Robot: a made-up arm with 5 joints. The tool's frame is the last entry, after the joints.
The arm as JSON. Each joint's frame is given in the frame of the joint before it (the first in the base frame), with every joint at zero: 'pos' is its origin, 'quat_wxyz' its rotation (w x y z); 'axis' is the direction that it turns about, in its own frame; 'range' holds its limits. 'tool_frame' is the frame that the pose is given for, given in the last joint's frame.
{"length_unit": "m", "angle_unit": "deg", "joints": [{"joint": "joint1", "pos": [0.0, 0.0, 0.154], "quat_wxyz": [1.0, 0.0, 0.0, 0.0], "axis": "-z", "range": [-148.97, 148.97]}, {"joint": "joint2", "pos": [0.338, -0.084, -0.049], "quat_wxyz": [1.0, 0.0, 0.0, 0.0], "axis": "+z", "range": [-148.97, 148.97]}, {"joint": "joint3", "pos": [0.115, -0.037, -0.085], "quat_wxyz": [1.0, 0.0, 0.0, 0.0], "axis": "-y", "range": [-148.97, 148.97]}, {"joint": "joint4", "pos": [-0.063, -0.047, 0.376], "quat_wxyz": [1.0, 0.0, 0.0, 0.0], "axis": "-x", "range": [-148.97, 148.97]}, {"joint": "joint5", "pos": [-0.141, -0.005, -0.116], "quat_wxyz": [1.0, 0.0, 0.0, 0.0], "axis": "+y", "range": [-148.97, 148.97]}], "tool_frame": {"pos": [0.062, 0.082, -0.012], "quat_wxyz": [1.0, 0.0, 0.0, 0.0]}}
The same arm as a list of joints. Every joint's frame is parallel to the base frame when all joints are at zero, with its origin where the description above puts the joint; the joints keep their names.
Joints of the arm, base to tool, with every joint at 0 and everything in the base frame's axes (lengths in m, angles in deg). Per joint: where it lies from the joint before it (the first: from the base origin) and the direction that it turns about. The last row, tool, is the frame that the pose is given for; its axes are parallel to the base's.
joint1: axis -z offset 0 0 0.154
joint2: axis +z offset 0.338 -0.084 -0.049
joint3: axis -y offset 0.115 -0.037 -0.085
joint4: axis -x offset -0.063 -0.047 0.376
joint5: axis +y offset -0.141 -0.005 -0.116
tool: offset 0.062 0.082 -0.012
Joint limits (deg, base to tool): -148.97..148.97 -148.97..148.97 -148.97..148.97 -148.97..148.97 -148.97..148.97

